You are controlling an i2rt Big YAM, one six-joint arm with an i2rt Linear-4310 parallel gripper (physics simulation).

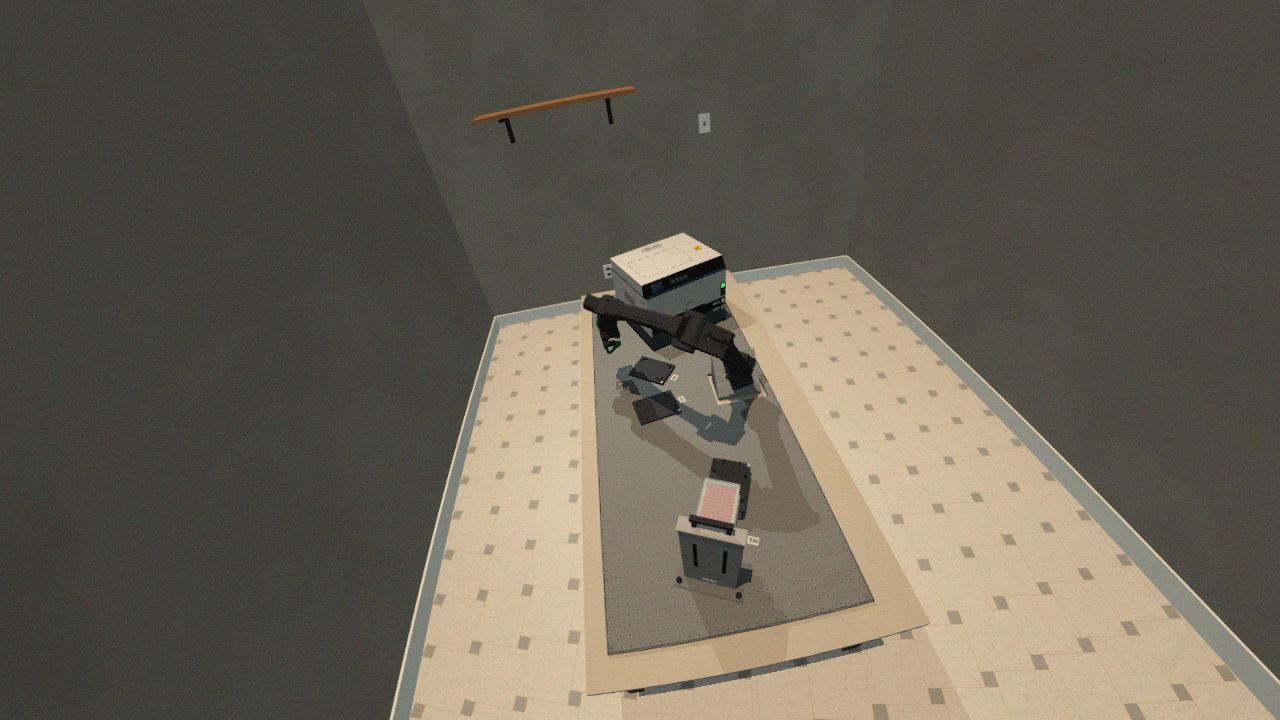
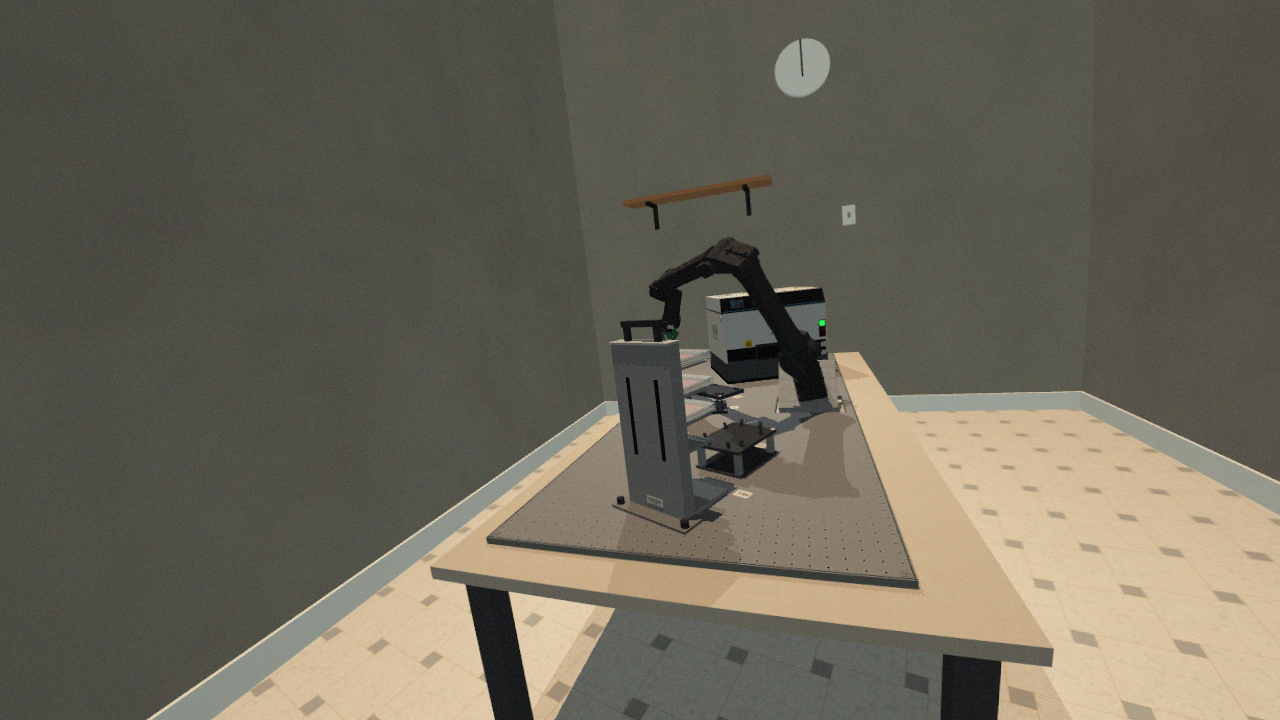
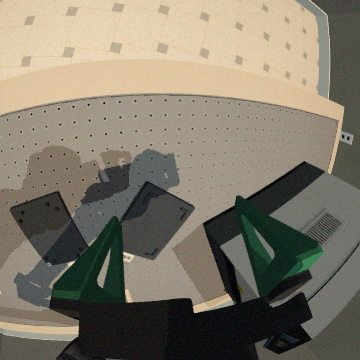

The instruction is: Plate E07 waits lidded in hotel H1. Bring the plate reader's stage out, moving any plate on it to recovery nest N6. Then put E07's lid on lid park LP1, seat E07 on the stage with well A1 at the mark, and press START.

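Pixels of known places: gripper, fingertip midpoint: (image 1: 606, 344) (image 3: 176, 211); arm's base at its link origin: (image 2: 809, 383).
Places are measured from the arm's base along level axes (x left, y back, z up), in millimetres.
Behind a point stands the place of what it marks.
The plate reader (image 1: 671, 264) {x -461, y -112, z 268 mm} (image 2: 729, 331) {x -326, y -245, z 140 mm} (image 3: 325, 200) {x -572, y -333, z 83 mm} stands at the table's far end, a green light on its front. No stage shows outside it. My gripper (image 1: 612, 345) {x -206, y -466, z 128 mm} (image 2: 669, 334) {x -206, y -466, z 128 mm} (image 3: 176, 211) {x -206, y -466, z 128 mm} is open and empty, above the board near the reader's left front corner. The dark nest N6 (image 1: 652, 368) {x -200, y -301, z -55 mm} (image 3: 162, 222) {x -225, y -309, z -55 mm} is bare. Beside it the dark lid park LP1 (image 1: 657, 408) {x 22, y -337, z -57 mm} (image 3: 42, 225) {x 15, y -364, z -57 mm} is bare too. Hotel H1 (image 1: 711, 555) {x 674, y -356, z 148 mm} (image 2: 648, 420) {x 675, y -354, z 117 mm} holds several pink plates; the top plate (image 1: 718, 499) {x 579, y -305, z 219 mm} shows from above. I cannot read which is E07, and well A1 is too small to see.
A dark raised stand (image 1: 731, 470) {x 391, y -188, z -7 mm} (image 2: 738, 437) {x 440, y -208, z -7 mm} with small posts is next to the hotel. The arm's base (image 1: 723, 389) {x 30, y -71, z -40 mm} (image 2: 787, 402) {x 37, y -70, z -48 mm} stands at the table's right side. The arm reaches across in front of the reader. A wooden shelf (image 1: 554, 104) (image 2: 698, 192) hangs on the back wall.
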